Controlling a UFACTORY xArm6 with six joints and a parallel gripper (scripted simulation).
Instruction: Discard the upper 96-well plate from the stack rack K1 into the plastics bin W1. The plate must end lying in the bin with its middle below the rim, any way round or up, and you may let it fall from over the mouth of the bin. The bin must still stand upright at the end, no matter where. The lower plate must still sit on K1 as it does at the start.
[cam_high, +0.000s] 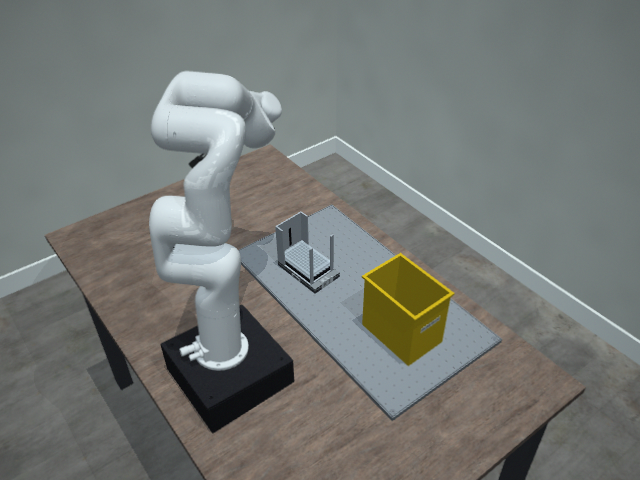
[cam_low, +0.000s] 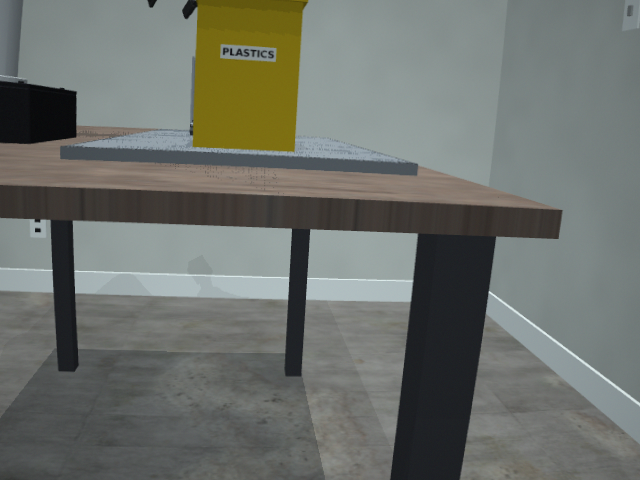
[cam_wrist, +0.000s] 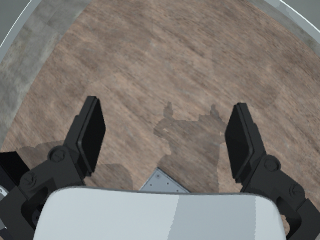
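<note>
Right now my hand is 17 cm short of the white 96-well plate, 26 cm to the left of it and 25 cm above it. The rest, counted from my hand: black plate: 17 cm ahead, 26 cm to the right, 26 cm below; yellow plastics bin W1: 27 cm ahead, 60 cm to the right, 19 cm below.
</note>
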